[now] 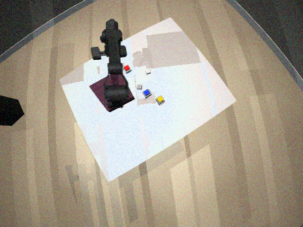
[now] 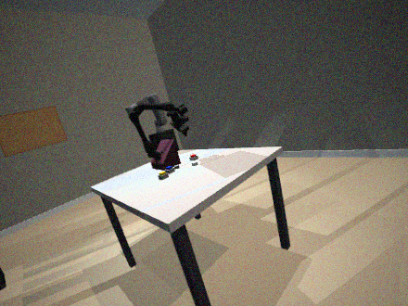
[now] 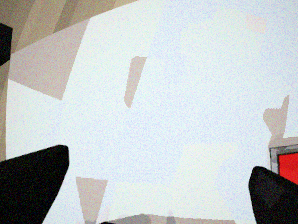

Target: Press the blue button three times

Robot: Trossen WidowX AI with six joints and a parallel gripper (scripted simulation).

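The blue button lies 28 cm to the right of my gripper tip, 17 cm below it and 7 cm ahead of it. The rest, counted from my gripper tip: yellow button (37 cm to the right, 17 cm below, 12 cm ahead); then red button (17 cm below, 7 cm ahead, 3 cm to the right).
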